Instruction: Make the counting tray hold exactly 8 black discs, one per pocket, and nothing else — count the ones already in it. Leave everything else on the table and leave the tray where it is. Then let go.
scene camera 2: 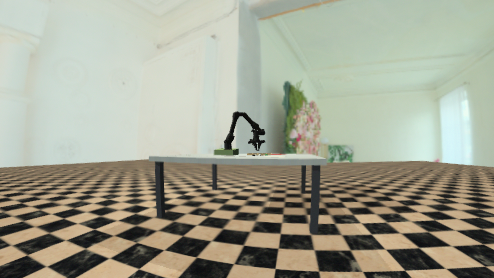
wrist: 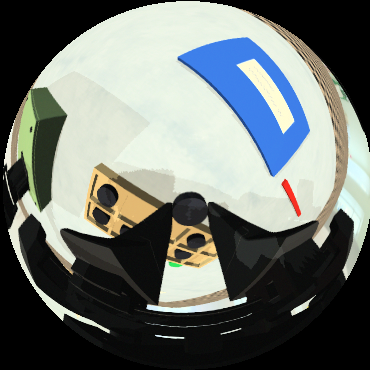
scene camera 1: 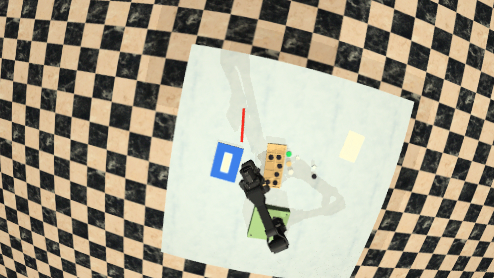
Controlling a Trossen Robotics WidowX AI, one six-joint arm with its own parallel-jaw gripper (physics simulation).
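The tan counting tray point(scene camera 1: 270, 148) point(wrist: 137, 199) lies mid-table in the overhead view, with several black discs in its pockets and empty pockets at its upper end. The arm partly covers its lower left. My gripper point(scene camera 2: 257, 149) point(wrist: 189, 207) points down above the table, left of the tray overhead. It is shut on a black disc point(wrist: 190, 210), which shows between the fingertips in the wrist view, in front of the tray. The fingertips and held disc are hidden in the overhead view. Another black disc point(scene camera 1: 314, 176) lies loose right of the tray.
A green disc point(scene camera 1: 288, 154), an orange disc point(scene camera 1: 289, 163) and small pale pieces lie right of the tray. A blue frame point(scene camera 1: 217, 162) point(wrist: 225, 75) and red stick point(scene camera 1: 243, 125) point(wrist: 291, 198) lie left. A cream card point(scene camera 1: 352, 146) lies far right. The green arm base point(scene camera 1: 257, 225) stands below.
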